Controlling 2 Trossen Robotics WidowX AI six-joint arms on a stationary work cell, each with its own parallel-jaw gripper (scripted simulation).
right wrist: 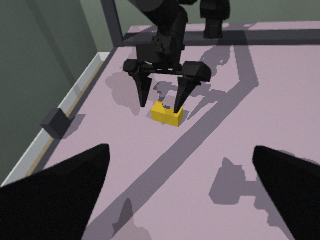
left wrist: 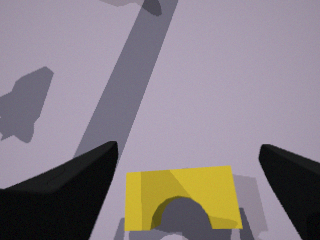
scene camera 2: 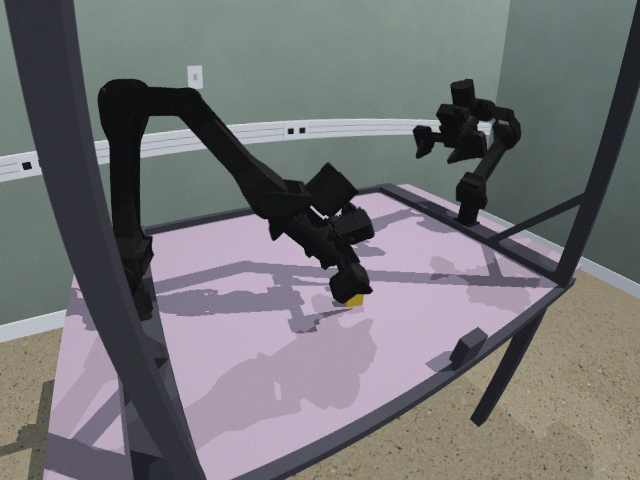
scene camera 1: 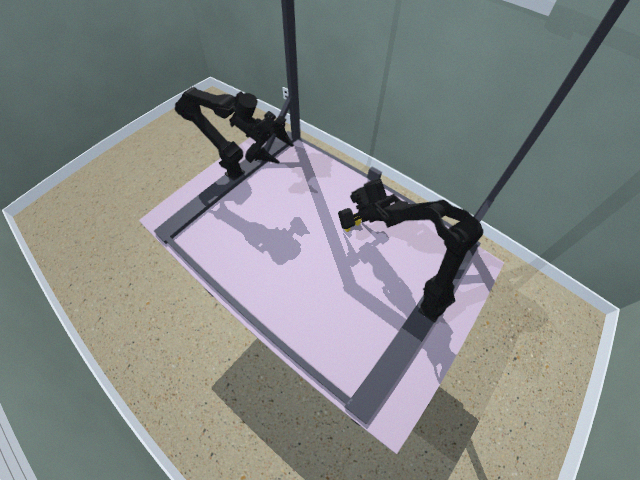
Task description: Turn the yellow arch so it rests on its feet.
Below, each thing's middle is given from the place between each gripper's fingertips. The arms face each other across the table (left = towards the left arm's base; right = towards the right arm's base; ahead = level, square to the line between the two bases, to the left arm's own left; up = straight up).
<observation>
I see my left gripper 10 mm short of the yellow arch (left wrist: 148, 193) and 60 mm above it.
Now: right hand (scene camera 2: 431, 159) 28 cm to the right of the yellow arch, 25 cm above it and 7 cm past it.
</observation>
